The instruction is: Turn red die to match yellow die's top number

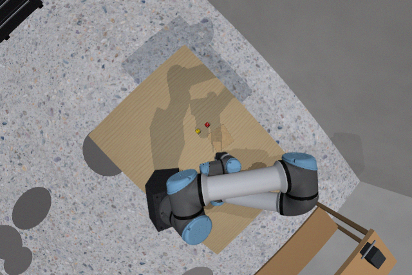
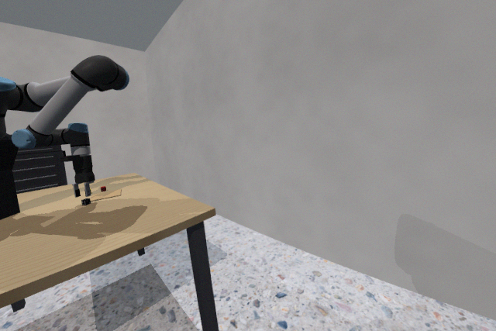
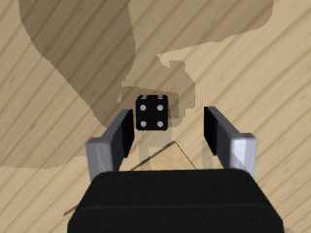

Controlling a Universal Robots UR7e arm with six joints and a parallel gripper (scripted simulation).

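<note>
Now: the black die 4 cm below my hand, 1 cm to the right of it and 1 cm ahead of it. Round my hand: tan mat (10 cm ahead, 8 cm to the left, 5 cm below); red die (21 cm to the left, 10 cm ahead, 4 cm below); yellow die (22 cm to the left, 4 cm below, 3 cm ahead).
</note>
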